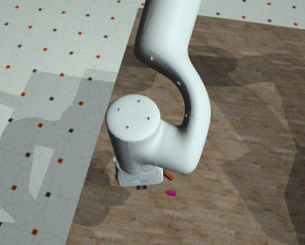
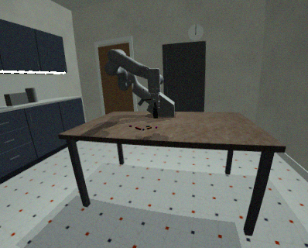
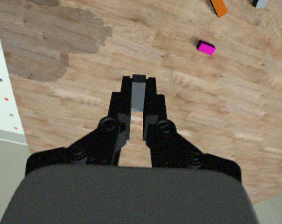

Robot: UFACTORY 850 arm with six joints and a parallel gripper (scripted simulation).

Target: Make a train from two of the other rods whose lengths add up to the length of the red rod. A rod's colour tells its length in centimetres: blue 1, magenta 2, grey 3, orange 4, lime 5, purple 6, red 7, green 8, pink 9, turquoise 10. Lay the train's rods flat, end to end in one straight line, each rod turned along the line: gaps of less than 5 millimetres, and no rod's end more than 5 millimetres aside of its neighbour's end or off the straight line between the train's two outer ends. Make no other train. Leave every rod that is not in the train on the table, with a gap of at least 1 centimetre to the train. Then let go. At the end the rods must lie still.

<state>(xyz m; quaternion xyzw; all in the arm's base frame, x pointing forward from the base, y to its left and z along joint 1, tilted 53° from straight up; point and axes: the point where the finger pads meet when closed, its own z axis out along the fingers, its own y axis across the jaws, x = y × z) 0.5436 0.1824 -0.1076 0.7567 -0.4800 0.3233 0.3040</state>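
The orange rod is 12 cm below my hand, 7 cm to the right of it and 5 cm behind it. Round my hand: blue rod (12 cm below, 11 cm to the right, 1 cm behind); red rod (16 cm to the right, 12 cm below, 3 cm behind); grey rod (2 cm below).
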